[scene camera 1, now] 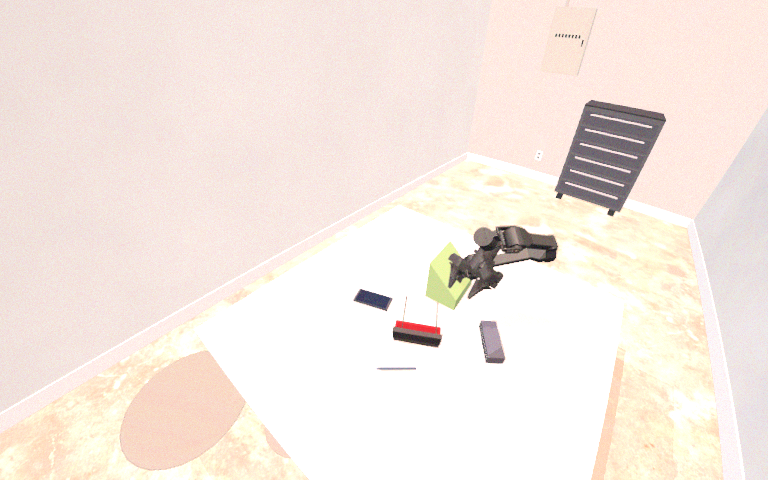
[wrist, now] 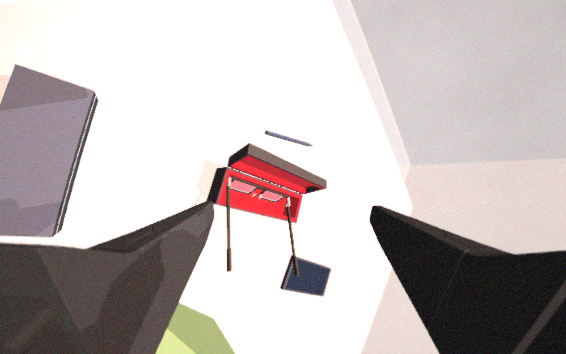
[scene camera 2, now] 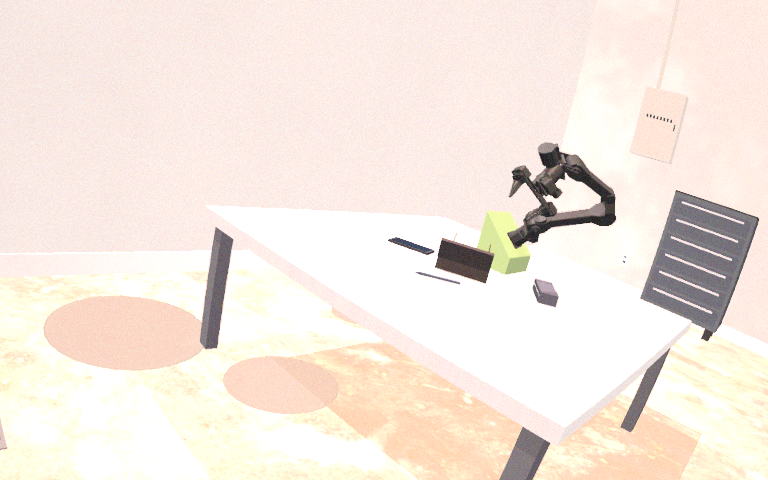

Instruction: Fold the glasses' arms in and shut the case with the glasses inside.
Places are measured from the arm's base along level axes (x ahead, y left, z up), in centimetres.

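Where they show: gripper, fingertip midpoint: (scene camera 1: 458,293) (wrist: 293,211) (scene camera 2: 518,208); arm's base, origin of the base link: (scene camera 2: 514,239).
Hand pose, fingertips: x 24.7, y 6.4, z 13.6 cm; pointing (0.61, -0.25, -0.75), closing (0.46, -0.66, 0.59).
Note:
Each offset is from my fingertips to the top centre of the thing. "*": to the spot under its first point.
The glasses case @(* dx +10.7, dy -7.9, dz -15.7 cm) (scene camera 1: 417,336) (scene camera 2: 464,260) (wrist: 280,172) is open on the table, black outside and red inside, its lid tilted up along the side towards the pen. The glasses (wrist: 229,225) lie with their lenses in the red base. Both thin arms are unfolded and stick out over the base's edge, away from the lid, roughly parallel; in the wrist view the tip of one overlaps the phone. My gripper (scene camera 1: 460,290) (scene camera 2: 512,217) (wrist: 293,211) is open and empty, above the table beside the green wedge, apart from the case and glasses.
A light green wedge block (scene camera 1: 440,285) (scene camera 2: 514,263) (wrist: 200,325) stands near the arm, behind the case. A dark phone @(dx -1.9, dy -33.7, dz -23.5 cm) (scene camera 1: 373,299) (scene camera 2: 410,245) (wrist: 315,281), a pen @(dx +20.6, dy -10.7, dz -23.4 cm) (scene camera 1: 396,368) (scene camera 2: 437,277) (wrist: 288,138) and a grey-purple box @(dx -5.7, dy +14.9, dz -20.8 cm) (scene camera 1: 492,339) (scene camera 2: 545,291) (wrist: 45,155) lie around the case.

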